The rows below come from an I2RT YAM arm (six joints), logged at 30 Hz.
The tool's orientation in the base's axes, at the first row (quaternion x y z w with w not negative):
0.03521, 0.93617, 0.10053, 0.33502
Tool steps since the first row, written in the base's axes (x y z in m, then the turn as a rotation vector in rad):
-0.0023, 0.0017, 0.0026, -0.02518, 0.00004, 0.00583
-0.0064, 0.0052, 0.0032, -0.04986, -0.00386, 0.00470
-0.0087, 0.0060, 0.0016, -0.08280, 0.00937, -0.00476
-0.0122, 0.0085, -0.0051, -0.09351, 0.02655, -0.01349
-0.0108, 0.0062, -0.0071, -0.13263, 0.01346, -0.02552
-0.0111, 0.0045, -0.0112, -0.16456, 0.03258, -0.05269
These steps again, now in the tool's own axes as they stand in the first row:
0.0004, 0.0022, -0.0031, 0.01585, 0.00131, -0.02037
0.0037, 0.0058, -0.0056, 0.03511, -0.00271, -0.03581
0.0065, 0.0062, -0.0057, 0.06821, 0.00827, -0.04739
0.0137, 0.0072, -0.0025, 0.08419, 0.02322, -0.04476
0.0136, 0.0046, -0.0005, 0.12015, 0.00794, -0.06264
0.0161, 0.0020, 0.0022, 0.16423, 0.02092, -0.05923

